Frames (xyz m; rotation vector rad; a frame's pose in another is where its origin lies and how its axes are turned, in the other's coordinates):
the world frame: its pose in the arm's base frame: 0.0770 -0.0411 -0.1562 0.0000 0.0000 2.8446
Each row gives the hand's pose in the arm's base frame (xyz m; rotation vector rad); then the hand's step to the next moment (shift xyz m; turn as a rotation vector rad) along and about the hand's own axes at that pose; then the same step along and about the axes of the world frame.
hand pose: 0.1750 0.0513 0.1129 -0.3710 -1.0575 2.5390
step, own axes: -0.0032 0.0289 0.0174 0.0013 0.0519 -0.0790
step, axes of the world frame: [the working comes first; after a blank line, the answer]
step, axes of the arm's base frame: -0.0102 -0.0311 -0.0086 0.0164 0.0161 -0.0917

0.0007 0.0328 -0.0086 -0.0110 -0.0202 -0.0917
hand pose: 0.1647 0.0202 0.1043 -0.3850 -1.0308 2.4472
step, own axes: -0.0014 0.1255 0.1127 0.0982 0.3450 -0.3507
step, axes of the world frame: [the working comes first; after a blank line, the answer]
step, axes of the arm's base frame: -0.0835 -0.1459 -0.0145 -0.0407 0.0479 -0.4977

0.0371 0.1639 -0.0145 0.0530 -0.0339 -0.4977
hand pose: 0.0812 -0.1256 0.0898 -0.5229 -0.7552 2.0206
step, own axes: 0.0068 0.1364 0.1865 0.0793 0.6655 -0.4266
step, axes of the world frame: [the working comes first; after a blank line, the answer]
step, axes of the arm's base frame: -0.1996 -0.1089 0.0414 -0.1756 -0.0789 -0.7708

0.1590 0.1626 0.0414 0.1448 0.1268 -0.7708
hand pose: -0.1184 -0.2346 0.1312 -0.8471 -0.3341 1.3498
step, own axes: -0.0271 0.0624 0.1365 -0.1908 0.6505 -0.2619
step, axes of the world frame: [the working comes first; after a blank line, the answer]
step, axes of the arm's base frame: -0.1410 0.0201 0.0545 -0.3355 -0.2768 -0.5822

0.1407 0.0221 0.0545 0.2398 0.3628 -0.5822
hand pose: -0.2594 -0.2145 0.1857 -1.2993 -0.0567 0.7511
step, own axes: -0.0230 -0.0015 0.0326 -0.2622 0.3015 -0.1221
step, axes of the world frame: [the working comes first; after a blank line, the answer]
step, axes of the arm's base frame: -0.0313 0.0153 0.0196 -0.2883 -0.2209 -0.2066

0.0344 -0.0055 0.0196 0.2110 0.2955 -0.2066
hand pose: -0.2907 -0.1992 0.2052 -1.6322 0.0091 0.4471
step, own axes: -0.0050 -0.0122 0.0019 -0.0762 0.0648 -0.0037
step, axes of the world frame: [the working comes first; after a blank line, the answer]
step, axes of the arm's base frame: -0.0019 0.0020 0.0130 -0.0866 -0.0309 -0.0396

0.0024 -0.0014 0.0130 0.0737 0.0549 -0.0396
